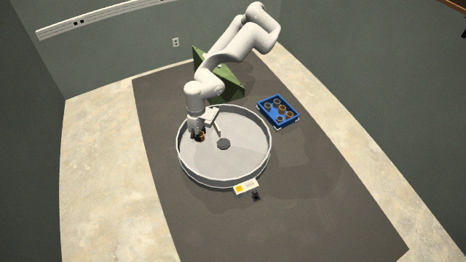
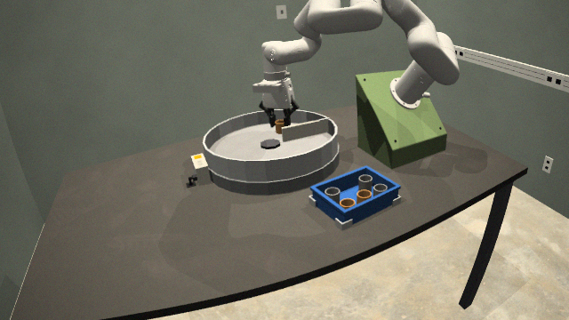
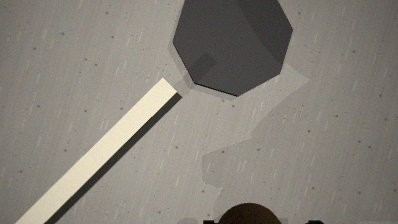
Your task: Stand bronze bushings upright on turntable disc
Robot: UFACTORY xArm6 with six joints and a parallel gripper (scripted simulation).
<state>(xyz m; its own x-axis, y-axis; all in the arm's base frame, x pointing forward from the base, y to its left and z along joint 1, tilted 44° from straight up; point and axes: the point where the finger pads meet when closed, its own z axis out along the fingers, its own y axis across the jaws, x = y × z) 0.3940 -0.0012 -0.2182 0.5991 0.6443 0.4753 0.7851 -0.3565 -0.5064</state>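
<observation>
Now: the blue crate 43 cm to the left of my hand, 9 cm behind it and 7 cm below it. Round my hand: grey turntable disc: 9 cm to the left, 6 cm ahead, 4 cm below.
</observation>
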